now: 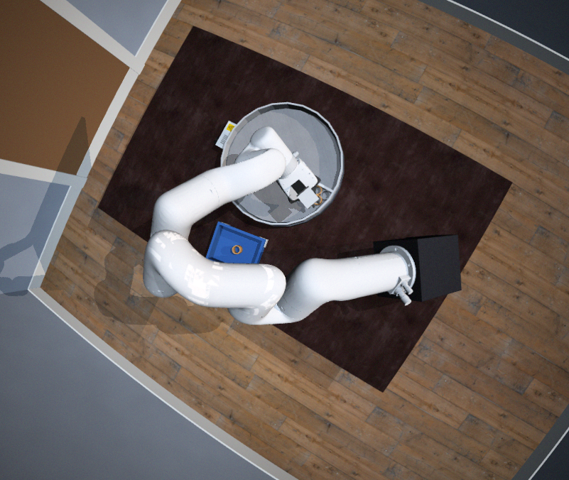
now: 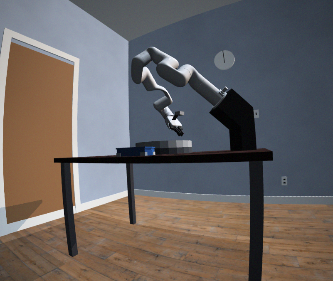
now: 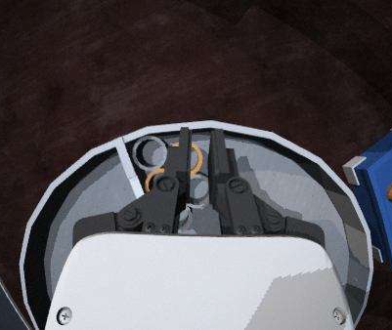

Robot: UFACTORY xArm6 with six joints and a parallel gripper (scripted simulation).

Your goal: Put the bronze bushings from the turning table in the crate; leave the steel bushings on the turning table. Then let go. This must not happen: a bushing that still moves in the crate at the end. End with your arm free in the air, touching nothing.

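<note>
The crate lies 330 mm to the left of my hand, 120 mm below it and 40 mm ahead of it. Also, from my hand: round grey turning table 180 mm ahead, 90 mm below, 10 mm to the left.
</note>
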